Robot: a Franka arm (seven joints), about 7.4 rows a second.
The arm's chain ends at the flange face. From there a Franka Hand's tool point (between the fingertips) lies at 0.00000 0.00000 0.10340 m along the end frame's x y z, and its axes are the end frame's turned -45 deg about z.
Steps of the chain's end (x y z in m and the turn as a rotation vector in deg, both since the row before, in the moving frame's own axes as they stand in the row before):
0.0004, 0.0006, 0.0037, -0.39, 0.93, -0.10
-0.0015, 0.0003, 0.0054, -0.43, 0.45, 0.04
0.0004, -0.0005, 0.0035, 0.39, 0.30, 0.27
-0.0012, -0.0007, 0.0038, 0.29, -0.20, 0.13
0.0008, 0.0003, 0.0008, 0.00, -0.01, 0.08
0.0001, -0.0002, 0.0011, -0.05, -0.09, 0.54
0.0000, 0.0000, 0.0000, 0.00, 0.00, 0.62
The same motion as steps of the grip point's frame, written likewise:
0.0005, 0.0024, 0.0037, -0.93, 0.38, -0.10
-0.0012, 0.0003, 0.0054, -0.62, 0.01, 0.04
0.0015, -0.0002, 0.0035, 0.06, 0.49, 0.27
-0.0002, -0.0020, 0.0038, 0.35, 0.06, 0.13
0.0003, 0.0008, 0.0008, 0.01, -0.01, 0.08
0.0000, -0.0001, 0.0011, 0.03, -0.10, 0.54
0.0000, 0.0000, 0.0000, 0.00, 0.00, 0.62

